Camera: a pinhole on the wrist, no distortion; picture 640 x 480 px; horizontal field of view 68.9 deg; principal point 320.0 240.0 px. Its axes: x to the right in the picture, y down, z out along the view. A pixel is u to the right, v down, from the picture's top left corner.
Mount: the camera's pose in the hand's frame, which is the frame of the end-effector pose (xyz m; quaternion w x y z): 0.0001 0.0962 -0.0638 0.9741 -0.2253 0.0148 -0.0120
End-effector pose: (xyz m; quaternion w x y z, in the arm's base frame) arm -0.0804 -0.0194 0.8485 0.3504 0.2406 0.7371 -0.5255
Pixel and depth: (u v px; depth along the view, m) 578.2 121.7 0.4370
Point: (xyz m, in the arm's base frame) -0.0144 -0.3133 0.4675
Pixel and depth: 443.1 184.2 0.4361
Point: 0.1003 -0.2707 0.5350
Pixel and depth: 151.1 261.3 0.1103
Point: 0.0602 -0.0011 0.7782
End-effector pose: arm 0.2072 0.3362 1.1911 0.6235 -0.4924 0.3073 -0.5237
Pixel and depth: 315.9 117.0 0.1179
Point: 0.3001 0.3460 1.0973
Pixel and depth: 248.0 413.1 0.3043
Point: 0.4594 0.4051 0.9278
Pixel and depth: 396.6 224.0 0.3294
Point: 0.5165 0.3350 1.0624
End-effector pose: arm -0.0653 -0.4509 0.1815 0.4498 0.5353 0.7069 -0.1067
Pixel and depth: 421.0 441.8 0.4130
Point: 0.4216 -0.3479 0.1158
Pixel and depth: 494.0 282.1 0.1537
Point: 0.1168 -0.3811 0.1537
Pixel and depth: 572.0 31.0 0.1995
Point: 0.0970 -0.4318 0.0427
